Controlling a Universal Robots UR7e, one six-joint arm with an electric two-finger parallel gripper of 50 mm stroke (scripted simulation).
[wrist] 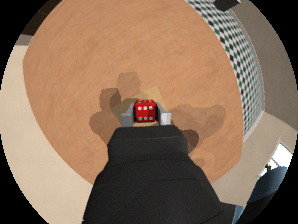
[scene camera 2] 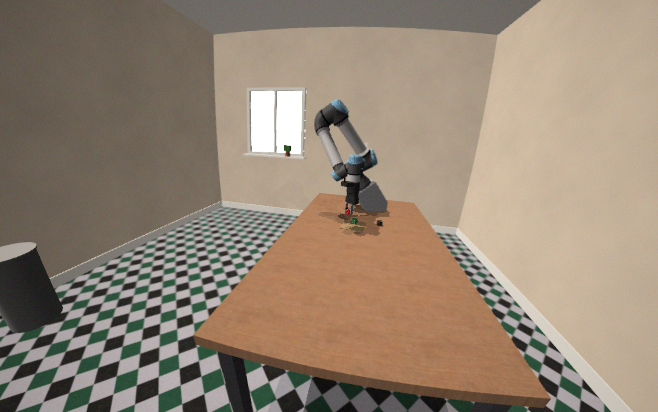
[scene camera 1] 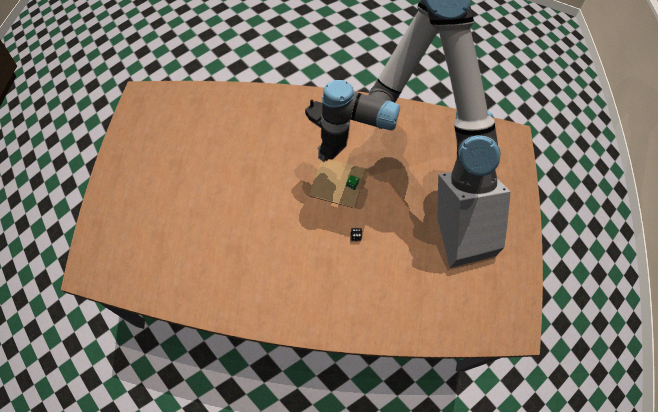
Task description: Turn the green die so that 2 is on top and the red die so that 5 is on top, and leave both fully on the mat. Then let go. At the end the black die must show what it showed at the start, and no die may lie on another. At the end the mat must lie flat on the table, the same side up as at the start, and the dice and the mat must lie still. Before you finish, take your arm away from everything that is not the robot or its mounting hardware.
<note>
The pictures show: my gripper and a tan mat.
</note>
